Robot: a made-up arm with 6 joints. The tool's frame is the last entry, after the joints. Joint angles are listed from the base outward. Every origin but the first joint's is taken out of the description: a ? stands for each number. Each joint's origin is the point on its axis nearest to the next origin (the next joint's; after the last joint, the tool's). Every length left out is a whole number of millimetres.
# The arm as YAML. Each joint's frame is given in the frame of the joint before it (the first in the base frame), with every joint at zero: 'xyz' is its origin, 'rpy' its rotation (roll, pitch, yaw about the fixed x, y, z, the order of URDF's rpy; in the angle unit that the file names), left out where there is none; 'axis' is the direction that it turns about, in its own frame. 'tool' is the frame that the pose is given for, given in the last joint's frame.
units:
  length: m
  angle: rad
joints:
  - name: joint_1
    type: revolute
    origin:
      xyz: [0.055, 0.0, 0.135]
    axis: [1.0, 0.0, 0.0]
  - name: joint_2
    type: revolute
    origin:
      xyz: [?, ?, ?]
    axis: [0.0, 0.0, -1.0]
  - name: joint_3
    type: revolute
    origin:
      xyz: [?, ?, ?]
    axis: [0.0, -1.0, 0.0]
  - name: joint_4
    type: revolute
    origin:
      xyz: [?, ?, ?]
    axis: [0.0, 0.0, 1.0]
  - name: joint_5
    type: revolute
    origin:
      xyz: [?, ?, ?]
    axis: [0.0, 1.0, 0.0]
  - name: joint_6
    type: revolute
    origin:
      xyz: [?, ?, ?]
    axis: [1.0, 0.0, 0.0]
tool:
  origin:
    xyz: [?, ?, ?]
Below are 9 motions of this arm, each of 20 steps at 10 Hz.
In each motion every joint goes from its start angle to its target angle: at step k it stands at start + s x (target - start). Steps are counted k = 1, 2, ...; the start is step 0. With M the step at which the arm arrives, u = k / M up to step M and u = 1 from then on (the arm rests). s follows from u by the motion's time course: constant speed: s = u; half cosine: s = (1 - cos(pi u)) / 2; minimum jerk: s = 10 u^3 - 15 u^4 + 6 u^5.
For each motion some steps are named. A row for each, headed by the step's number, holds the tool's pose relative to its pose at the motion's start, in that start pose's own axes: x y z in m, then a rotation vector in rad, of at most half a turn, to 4 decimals.
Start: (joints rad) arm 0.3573 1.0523 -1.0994 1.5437 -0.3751 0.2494
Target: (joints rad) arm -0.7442 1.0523 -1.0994 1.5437 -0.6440 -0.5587
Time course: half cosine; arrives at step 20
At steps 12, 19, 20:
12: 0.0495 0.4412 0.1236 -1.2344 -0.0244 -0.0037
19: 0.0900 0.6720 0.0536 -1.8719 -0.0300 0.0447
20: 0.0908 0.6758 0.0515 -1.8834 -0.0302 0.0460

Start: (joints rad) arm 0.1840 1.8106 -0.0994 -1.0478 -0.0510 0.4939
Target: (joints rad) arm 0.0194 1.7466 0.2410 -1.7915 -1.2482 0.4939
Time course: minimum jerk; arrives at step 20
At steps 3, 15, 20:
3: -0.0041 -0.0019 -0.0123 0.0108 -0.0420 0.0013
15: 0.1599 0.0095 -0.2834 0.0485 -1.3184 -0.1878
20: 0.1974 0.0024 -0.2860 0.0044 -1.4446 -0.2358

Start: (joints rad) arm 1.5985 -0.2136 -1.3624 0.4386 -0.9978 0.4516
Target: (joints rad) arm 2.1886 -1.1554 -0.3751 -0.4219 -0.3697 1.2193
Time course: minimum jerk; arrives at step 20
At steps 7, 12, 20:
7: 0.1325 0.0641 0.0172 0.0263 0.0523 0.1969
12: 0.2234 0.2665 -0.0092 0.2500 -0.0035 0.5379
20: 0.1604 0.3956 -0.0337 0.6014 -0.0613 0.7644

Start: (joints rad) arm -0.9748 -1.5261 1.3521 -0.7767 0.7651 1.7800
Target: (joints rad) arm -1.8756 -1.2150 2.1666 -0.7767 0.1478 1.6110
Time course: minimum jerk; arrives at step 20
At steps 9, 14, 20:
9: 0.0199 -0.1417 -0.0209 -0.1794 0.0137 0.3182
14: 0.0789 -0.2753 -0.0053 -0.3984 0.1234 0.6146
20: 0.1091 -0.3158 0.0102 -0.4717 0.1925 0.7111

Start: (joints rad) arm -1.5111 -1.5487 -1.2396 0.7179 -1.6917 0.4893
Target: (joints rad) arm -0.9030 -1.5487 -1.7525 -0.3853 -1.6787 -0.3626
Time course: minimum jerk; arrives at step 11
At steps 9, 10, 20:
9: 0.0069 0.1008 0.1344 -1.8431 -0.0783 0.1573
10: 0.0062 0.1081 0.1331 -1.9172 -0.0859 0.1614
20: 0.0061 0.1094 0.1328 -1.9298 -0.0872 0.1621

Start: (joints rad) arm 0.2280 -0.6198 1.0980 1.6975 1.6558 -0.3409
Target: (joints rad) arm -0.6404 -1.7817 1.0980 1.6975 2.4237 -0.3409
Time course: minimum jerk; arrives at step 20
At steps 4, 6, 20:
4: 0.0179 -0.0279 0.0151 -0.0685 -0.0067 0.0165
6: 0.0524 -0.0748 0.0456 -0.1908 -0.0218 0.0448
20: 0.3662 -0.2418 0.3558 -1.0021 -0.3084 0.2050

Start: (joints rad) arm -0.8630 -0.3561 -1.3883 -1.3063 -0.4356 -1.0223
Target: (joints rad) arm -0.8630 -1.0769 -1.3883 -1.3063 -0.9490 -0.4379
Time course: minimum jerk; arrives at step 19
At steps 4, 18, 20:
4: -0.0174 0.0142 -0.0102 0.0315 -0.0538 -0.0599
18: -0.0102 0.2132 -0.1697 0.4479 -1.0512 -0.6329
20: -0.0099 0.2134 -0.1698 0.4483 -1.0529 -0.6333

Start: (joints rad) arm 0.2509 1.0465 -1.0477 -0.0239 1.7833 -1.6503
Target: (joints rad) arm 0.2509 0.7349 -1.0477 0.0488 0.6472 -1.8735
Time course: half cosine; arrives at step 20
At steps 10, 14, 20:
10: -0.0613 0.2300 0.1628 -0.2336 0.2039 -0.5458
14: -0.0235 0.3656 0.2299 -0.3991 0.3201 -0.8576
20: 0.0299 0.4491 0.2570 -0.5231 0.3962 -1.0737

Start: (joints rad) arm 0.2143 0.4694 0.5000 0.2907 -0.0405 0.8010
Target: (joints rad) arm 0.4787 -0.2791 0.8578 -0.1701 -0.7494 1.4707
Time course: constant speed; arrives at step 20
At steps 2, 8, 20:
2: 0.0099 -0.0346 -0.0463 0.1166 -0.0714 0.0838
8: 0.0635 -0.1053 -0.1945 0.4840 -0.2831 0.3388
20: 0.2400 -0.0644 -0.4421 1.2189 -0.7358 0.8596

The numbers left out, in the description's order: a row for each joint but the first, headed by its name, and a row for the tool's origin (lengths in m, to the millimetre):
joint_2: 0.0 -0.056 0.052
joint_3: 0.023 -0.219 0.0
joint_4: 0.325 0.0 0.227
joint_5: 0.057 -0.03 0.0
joint_6: -0.408 0.0 0.083
tool: 0.0 -0.101 -0.014

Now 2 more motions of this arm.
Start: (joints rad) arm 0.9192 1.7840 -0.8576 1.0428 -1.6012 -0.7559
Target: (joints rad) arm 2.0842 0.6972 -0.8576 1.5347 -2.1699 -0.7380
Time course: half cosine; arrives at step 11
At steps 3, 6, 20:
3: -0.0535 0.0450 -0.0473 0.1826 0.1790 0.0062
6: -0.2581 0.2115 -0.0285 0.6041 0.6509 -0.2045
20: -0.3741 0.4322 0.2268 0.9492 1.1966 -0.7381

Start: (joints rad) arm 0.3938 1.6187 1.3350 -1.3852 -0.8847 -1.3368
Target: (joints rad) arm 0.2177 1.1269 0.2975 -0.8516 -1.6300 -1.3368
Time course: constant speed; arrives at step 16
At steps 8, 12, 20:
8: -0.0996 0.1391 -0.1389 0.1737 -0.4741 0.0879
12: -0.1486 0.1958 -0.2045 0.3697 -0.6677 0.1473
20: -0.2034 0.2469 -0.2579 0.6183 -0.8141 0.2157

